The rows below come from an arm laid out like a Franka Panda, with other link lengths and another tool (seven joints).
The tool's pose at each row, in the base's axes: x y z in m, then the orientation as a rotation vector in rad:
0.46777, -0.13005, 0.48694, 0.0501, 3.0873, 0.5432
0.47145, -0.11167, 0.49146, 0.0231, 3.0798, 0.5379
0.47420, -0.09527, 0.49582, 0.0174, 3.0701, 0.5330
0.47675, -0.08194, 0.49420, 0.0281, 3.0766, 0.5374
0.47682, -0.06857, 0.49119, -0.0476, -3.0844, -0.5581
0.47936, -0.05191, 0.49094, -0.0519, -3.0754, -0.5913
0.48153, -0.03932, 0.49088, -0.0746, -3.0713, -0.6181
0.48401, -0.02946, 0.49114, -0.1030, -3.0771, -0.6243
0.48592, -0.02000, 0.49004, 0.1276, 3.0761, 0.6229
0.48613, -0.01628, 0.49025, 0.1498, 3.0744, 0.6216
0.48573, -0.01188, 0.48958, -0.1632, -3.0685, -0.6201
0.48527, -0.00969, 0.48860, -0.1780, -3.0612, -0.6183
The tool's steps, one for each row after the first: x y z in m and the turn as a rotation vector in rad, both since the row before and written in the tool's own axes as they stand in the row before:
-0.00308, 0.01892, 0.00207, 0.0023, -0.0055, -0.0184
-0.00252, 0.01694, 0.00150, 0.0019, -0.0097, -0.0054
-0.00231, 0.01202, 0.00608, -0.0019, 0.0060, 0.0080
0.00025, 0.01156, 0.00736, -0.0118, 0.0226, 0.0166
-0.00206, 0.01559, 0.00607, -0.0219, 0.0025, 0.0032
-0.00178, 0.01174, 0.00472, -0.0174, -0.0040, 0.0139
-0.00203, 0.00930, 0.00358, -0.0034, -0.0110, 0.0161
-0.00131, 0.00839, 0.00472, 0.0007, -0.0037, 0.0152
0.00009, 0.00351, 0.00125, 0.0006, -0.0038, 0.0137
0.00080, 0.00374, 0.00231, 0.0006, 0.0063, 0.0102
0.00065, 0.00158, 0.00175, 0.0005, 0.0046, 0.0108

